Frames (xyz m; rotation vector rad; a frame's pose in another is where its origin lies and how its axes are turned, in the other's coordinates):
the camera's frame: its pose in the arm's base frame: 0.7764 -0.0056 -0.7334 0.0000 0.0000 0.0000
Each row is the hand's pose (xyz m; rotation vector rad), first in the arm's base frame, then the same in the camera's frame.
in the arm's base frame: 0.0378 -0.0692 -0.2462 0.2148 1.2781 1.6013
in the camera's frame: -0.7386 -0.0636 0.4872 0.2148 1.2781 1.6013
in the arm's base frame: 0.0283 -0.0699 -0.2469 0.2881 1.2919 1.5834
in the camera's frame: -0.7481 -0.0643 0.4865 0.2881 1.2919 1.5834
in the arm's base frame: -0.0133 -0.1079 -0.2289 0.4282 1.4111 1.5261
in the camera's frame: -0.7897 -0.1023 0.5045 0.4282 1.4111 1.5261
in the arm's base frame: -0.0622 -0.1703 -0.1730 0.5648 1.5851 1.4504
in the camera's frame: -0.8386 -0.1647 0.5604 0.5648 1.5851 1.4504
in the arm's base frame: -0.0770 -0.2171 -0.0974 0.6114 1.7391 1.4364
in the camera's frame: -0.8534 -0.2115 0.6360 0.6114 1.7391 1.4364
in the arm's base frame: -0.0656 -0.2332 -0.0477 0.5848 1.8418 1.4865
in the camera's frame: -0.8420 -0.2276 0.6857 0.5848 1.8418 1.4865
